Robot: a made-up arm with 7 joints.
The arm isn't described. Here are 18 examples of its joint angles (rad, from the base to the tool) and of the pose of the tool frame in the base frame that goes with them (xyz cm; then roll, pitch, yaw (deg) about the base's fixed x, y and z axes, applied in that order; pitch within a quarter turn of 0, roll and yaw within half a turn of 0).
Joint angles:
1: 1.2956 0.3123 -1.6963 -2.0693 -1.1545 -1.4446 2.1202
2: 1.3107 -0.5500 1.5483 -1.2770 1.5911 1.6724 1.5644
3: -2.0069 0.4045 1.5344 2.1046 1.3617 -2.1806 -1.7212
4: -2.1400 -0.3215 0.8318 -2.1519 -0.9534 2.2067 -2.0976
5: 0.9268 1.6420 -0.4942 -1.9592 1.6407 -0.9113 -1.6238
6: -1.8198 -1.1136 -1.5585 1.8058 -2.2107 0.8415 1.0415
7: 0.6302 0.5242 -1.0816 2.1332 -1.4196 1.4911 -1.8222
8: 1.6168 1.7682 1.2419 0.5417 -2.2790 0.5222 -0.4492
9: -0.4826 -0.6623 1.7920 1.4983 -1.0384 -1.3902 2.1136
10: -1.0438 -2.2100 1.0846 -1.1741 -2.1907 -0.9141 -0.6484
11: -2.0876 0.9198 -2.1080 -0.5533 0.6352 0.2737 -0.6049
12: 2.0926 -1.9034 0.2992 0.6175 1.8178 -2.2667 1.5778
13: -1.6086 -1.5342 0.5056 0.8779 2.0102 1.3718 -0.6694
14: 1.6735 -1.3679 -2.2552 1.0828 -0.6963 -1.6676 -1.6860
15: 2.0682 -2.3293 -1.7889 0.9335 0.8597 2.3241 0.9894
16: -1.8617 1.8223 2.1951 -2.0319 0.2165 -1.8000 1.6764
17: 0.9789 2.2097 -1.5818 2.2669 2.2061 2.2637 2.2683
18: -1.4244 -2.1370 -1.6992 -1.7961 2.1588 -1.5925 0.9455
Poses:
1: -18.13 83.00 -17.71 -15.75 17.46 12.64
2: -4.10 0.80 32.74 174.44 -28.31 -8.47
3: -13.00 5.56 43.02 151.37 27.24 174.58
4: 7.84 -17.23 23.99 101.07 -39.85 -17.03
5: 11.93 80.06 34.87 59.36 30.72 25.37
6: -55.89 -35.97 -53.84 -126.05 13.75 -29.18
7: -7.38 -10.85 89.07 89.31 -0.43 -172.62
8: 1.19 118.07 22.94 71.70 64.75 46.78
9: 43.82 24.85 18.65 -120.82 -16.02 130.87
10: -46.64 -73.14 92.58 51.95 1.98 173.53
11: -7.26 -19.89 -33.17 -137.83 -56.96 143.92
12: 48.30 44.26 -75.43 -117.40 -43.83 14.13
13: -3.87 -94.25 12.29 -118.84 -40.40 -83.99
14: -45.75 17.09 36.25 106.30 61.54 -84.78
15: -24.27 83.28 -53.12 -172.32 51.87 -161.50
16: 48.54 -58.14 -21.56 -142.41 4.16 30.45
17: 58.88 68.28 -8.64 -173.68 -62.99 104.74
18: 39.75 -82.36 20.57 4.29 -46.69 -170.20
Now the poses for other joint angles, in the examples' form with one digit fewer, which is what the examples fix.
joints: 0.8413 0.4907 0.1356 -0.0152 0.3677 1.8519 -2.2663
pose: 47.5 60.7 40.5 -1.4 61.4 -84.1
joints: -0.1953 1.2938 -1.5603 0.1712 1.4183 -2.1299 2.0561
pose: 55.3 -13.6 113.0 21.1 -24.0 -114.5
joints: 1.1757 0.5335 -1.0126 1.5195 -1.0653 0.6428 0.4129
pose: -14.1 36.9 104.6 58.5 0.5 51.3
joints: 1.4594 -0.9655 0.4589 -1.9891 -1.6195 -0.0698 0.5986
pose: 12.1 7.6 91.5 69.5 17.8 -129.4
